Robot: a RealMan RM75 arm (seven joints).
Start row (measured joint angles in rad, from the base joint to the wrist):
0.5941, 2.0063, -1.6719, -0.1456, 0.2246, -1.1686, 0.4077
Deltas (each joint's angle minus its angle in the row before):
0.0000, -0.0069, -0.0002, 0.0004, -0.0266, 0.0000, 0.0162
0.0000, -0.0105, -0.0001, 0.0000, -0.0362, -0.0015, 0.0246
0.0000, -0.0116, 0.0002, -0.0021, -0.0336, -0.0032, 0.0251
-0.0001, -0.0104, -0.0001, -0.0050, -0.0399, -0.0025, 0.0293
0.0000, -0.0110, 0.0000, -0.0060, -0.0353, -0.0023, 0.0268
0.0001, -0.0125, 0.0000, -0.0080, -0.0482, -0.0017, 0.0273
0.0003, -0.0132, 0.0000, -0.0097, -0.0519, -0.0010, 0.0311
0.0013, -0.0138, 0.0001, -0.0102, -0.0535, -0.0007, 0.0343
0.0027, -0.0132, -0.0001, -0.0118, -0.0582, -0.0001, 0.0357
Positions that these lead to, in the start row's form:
0.5941, 1.9994, -1.6721, -0.1452, 0.1980, -1.1686, 0.4239
0.5941, 1.9889, -1.6722, -0.1452, 0.1618, -1.1701, 0.4485
0.5941, 1.9773, -1.6720, -0.1473, 0.1282, -1.1733, 0.4736
0.5940, 1.9669, -1.6721, -0.1523, 0.0883, -1.1758, 0.5029
0.5940, 1.9559, -1.6721, -0.1583, 0.0530, -1.1781, 0.5297
0.5941, 1.9434, -1.6721, -0.1663, 0.0048, -1.1798, 0.5570
0.5944, 1.9302, -1.6721, -0.1760, -0.0471, -1.1808, 0.5881
0.5957, 1.9164, -1.6720, -0.1862, -0.1006, -1.1815, 0.6224
0.5984, 1.9032, -1.6721, -0.1980, -0.1588, -1.1816, 0.6581

